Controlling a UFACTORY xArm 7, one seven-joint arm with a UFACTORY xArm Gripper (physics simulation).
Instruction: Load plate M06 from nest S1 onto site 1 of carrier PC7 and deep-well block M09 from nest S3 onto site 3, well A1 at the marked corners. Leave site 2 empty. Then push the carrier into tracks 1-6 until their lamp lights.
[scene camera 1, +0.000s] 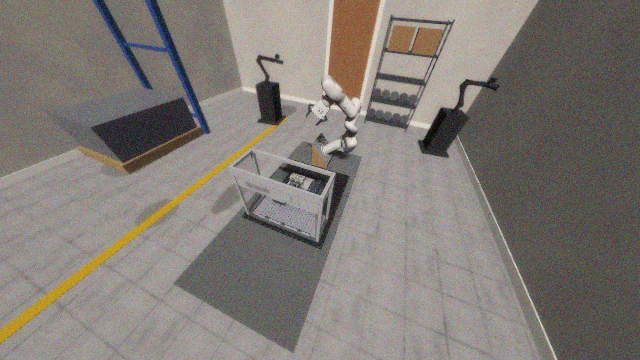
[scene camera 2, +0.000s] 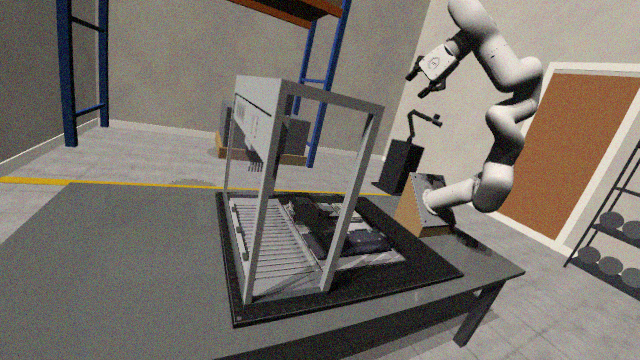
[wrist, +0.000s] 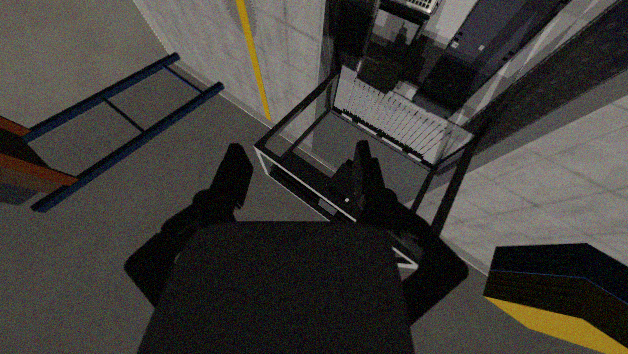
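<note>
My gripper (scene camera 1: 314, 119) (scene camera 2: 415, 87) (wrist: 300, 154) is open and empty, high in the air above the robot's base side, well apart from the labware. A pale plate with a grid of wells (wrist: 422, 4) is cut off by the top edge of the wrist view. A dark blue-grey body (scene camera 2: 367, 241) (wrist: 480, 30) lies on the deck beside it; I cannot tell whether it is the carrier. The ribbed light tracks (scene camera 1: 285, 212) (scene camera 2: 272, 240) (wrist: 395, 117) lie under the frame. Labels, corner marks, the lamp and which plate is M06 or M09 cannot be made out.
A tall light frame (scene camera 1: 283, 187) (scene camera 2: 274, 150) with upright posts stands over the tracks. The black deck (scene camera 2: 425, 270) lies on the grey table (scene camera 2: 125, 260). The arm's wedge-shaped mount (scene camera 1: 318, 156) (scene camera 2: 411, 210) stands behind the deck. Black pedestals (scene camera 1: 269, 102) (scene camera 1: 445, 131) stand farther off.
</note>
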